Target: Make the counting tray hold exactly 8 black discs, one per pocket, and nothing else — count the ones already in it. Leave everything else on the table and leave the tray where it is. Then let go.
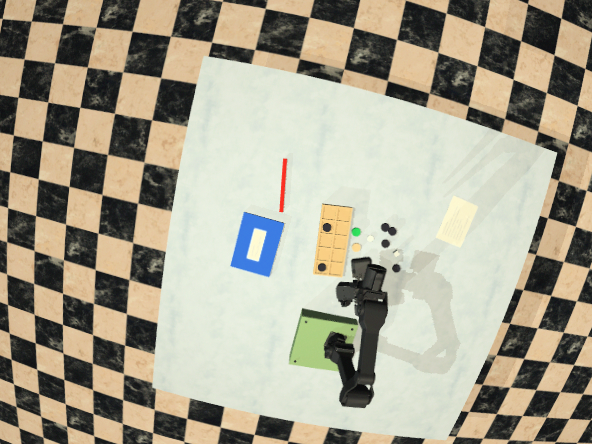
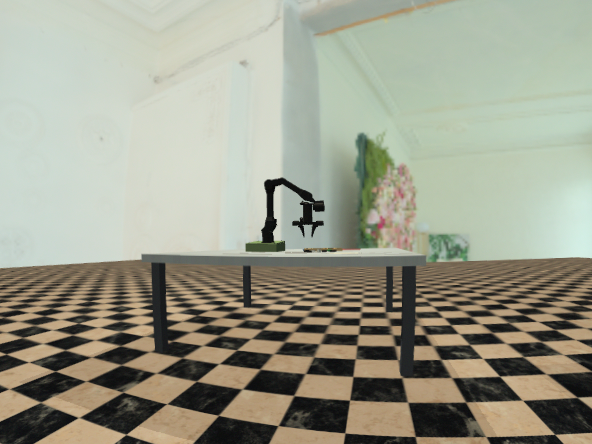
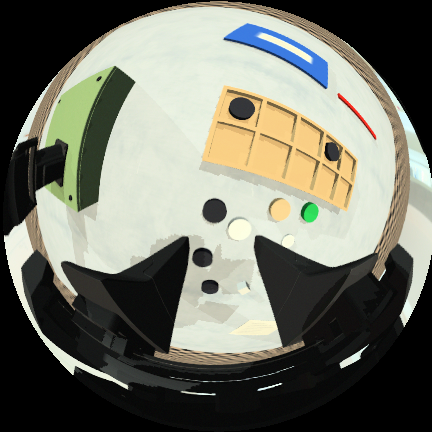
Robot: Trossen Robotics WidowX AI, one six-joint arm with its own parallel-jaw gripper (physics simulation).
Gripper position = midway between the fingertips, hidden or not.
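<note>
There is my gripper, which I find at (image 1: 360,277) and again at (image 3: 221,241). A tan counting tray (image 1: 331,247) (image 3: 277,142) is here as well, visible in both of those images, as my gripper is.
</note>
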